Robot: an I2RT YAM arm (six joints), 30 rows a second.
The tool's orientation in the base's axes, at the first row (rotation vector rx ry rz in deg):
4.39, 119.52, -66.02
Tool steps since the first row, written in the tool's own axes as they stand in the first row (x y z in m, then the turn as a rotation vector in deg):
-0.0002, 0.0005, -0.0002, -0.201, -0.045, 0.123
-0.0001, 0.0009, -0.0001, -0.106, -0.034, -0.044
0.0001, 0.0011, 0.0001, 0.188, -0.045, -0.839
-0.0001, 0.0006, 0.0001, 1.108, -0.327, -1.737
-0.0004, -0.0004, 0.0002, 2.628, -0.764, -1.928
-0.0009, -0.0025, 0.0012, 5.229, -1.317, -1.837
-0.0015, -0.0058, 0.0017, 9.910, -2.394, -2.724
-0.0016, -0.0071, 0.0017, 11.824, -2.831, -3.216
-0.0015, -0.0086, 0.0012, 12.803, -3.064, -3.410
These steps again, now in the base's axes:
0.0002, 0.0005, -0.0002, 0.199, -0.062, 0.118
0.0004, 0.0006, -0.0005, 0.039, 0.043, 0.105
0.0004, 0.0006, -0.0009, -0.635, 0.551, 0.185
0.0004, 0.0003, -0.0004, -1.925, 0.798, 0.098
0.0003, -0.0003, 0.0005, -3.303, 0.251, -0.485
0.0004, -0.0021, 0.0019, -5.347, -0.884, -1.756
-0.0001, -0.0043, 0.0045, -9.659, -2.184, -3.645
-0.0006, -0.0050, 0.0055, -11.495, -2.617, -4.379
-0.0015, -0.0056, 0.0066, -12.405, -2.887, -4.765

